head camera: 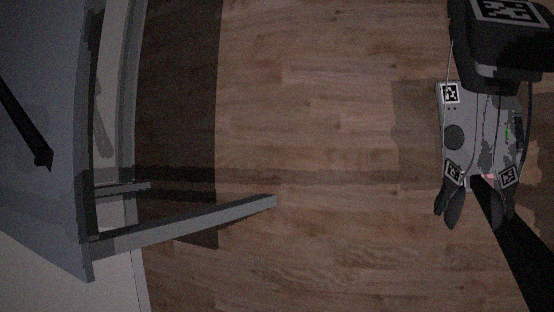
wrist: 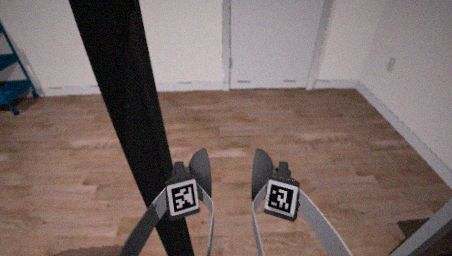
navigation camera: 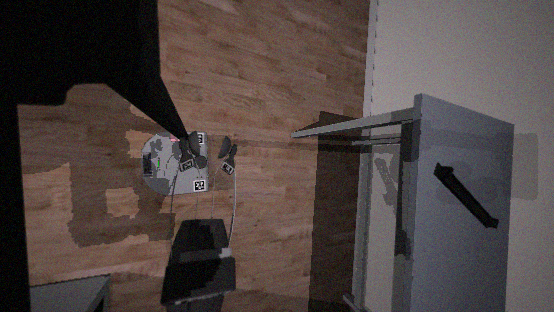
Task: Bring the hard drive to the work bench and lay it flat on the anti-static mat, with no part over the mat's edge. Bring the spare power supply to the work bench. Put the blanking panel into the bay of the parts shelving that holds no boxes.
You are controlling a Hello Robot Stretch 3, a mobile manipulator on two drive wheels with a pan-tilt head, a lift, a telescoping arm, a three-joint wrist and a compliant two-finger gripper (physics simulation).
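Places are measured from the robot's base along level axes (x ahead, y left, z up), in metres.
Where they show: gripper, fingertip midpoint: (head camera: 471, 224) (navigation camera: 210, 135); robot's base, link origin: (head camera: 453, 137) (navigation camera: 198, 160).
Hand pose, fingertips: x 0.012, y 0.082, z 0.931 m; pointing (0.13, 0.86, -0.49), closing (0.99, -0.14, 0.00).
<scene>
Each offset is from my fingertips to the top centre of the thing. "pt": to the spot under its first point. Level surfaces: height alone.
A grey-blue bench @[dz -0.016 m] (head camera: 40, 200) (navigation camera: 460, 275) with grey legs stands against the wall, at the left in the head view and at the right in the navigation view. A long black bar-like object @[dx +0.905, dy -0.232, dz +0.016 m] (head camera: 25, 122) (navigation camera: 465, 195) lies on its top; I cannot tell what it is. My gripper (head camera: 475, 205) (navigation camera: 210, 146) (wrist: 230, 166) is open and empty, apart from the bench, and in the head and navigation views it overlaps my own base. The hard drive, the power supply, the blanking panel, the anti-static mat and the parts shelving do not show in these views.
The bench's bare leg bar (head camera: 200, 218) (navigation camera: 350, 125) (wrist: 425, 232) reaches down to the floor. A blue cart (wrist: 15, 88) stands at the far left in the wrist view, a door (wrist: 275, 40) at the back. A grey surface corner @[pt dx -0.548, dy -0.644, dz -0.765 m] (navigation camera: 70, 296) shows at the lower left in the navigation view.
</scene>
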